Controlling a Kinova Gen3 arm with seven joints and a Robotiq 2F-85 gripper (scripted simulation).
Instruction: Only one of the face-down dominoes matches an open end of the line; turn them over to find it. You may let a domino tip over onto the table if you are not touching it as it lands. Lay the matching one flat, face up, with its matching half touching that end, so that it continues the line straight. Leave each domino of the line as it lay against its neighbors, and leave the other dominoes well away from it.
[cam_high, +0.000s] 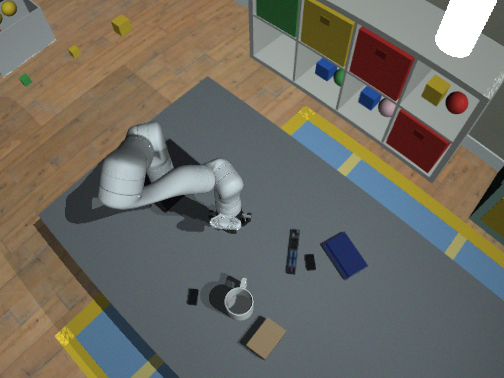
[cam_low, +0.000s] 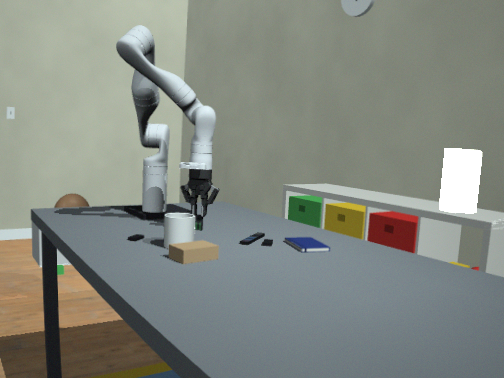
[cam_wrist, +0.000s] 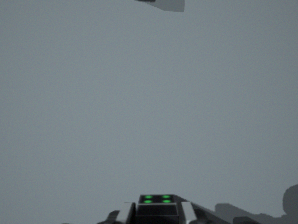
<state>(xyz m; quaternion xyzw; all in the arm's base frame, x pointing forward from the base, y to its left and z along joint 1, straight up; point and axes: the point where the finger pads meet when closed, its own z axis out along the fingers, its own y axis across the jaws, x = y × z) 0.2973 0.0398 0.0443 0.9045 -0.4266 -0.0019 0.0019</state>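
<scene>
Right now my hand is 4 cm above the dark domino. Also, from my hand: white mug 20 cm ahead, 16 cm to the right, 2 cm below; then cardboard box 33 cm ahead, 18 cm to the right, 5 cm below.
</scene>
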